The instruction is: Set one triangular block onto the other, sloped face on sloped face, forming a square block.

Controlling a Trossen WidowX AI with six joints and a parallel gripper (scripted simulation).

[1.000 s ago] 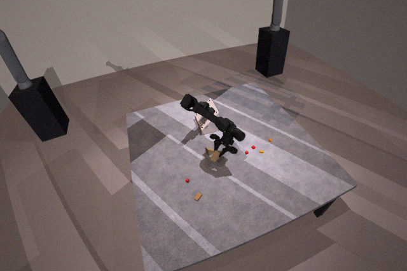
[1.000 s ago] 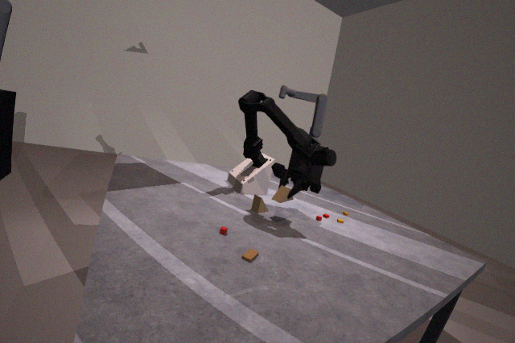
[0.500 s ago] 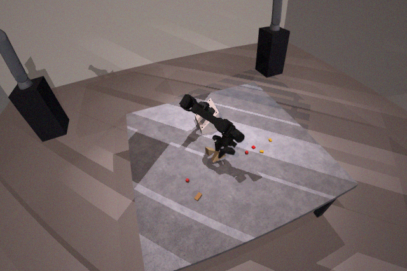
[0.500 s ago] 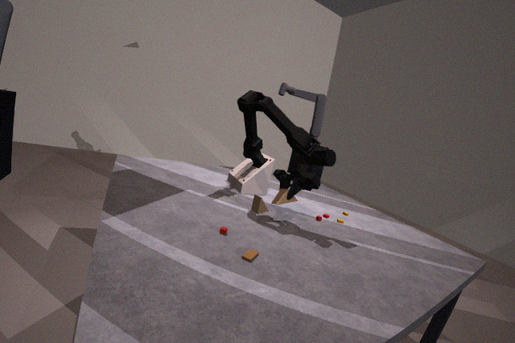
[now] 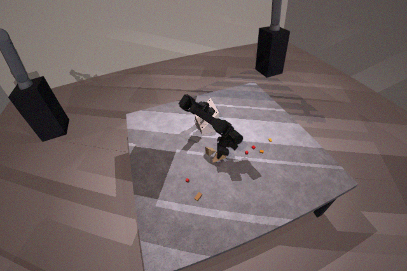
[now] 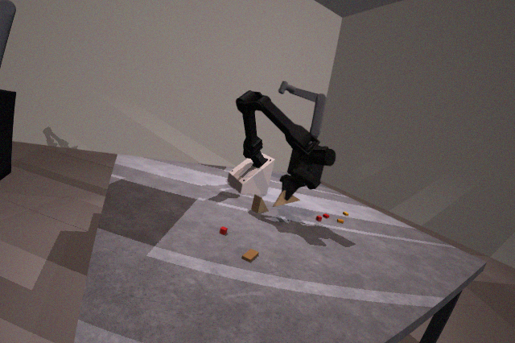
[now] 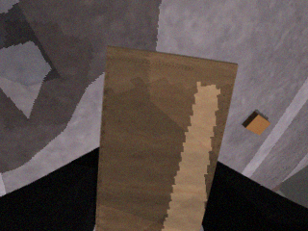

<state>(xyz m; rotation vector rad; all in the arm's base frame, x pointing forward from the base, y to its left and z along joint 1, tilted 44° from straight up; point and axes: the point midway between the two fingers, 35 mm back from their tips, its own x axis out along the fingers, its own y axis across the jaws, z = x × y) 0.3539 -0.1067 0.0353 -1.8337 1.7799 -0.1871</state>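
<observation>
The tan wooden block lies 10 mm above my gripper tip. Round my gripper tip: flat tan piece 190 mm to the right, 150 mm ahead, 90 mm below.
</observation>
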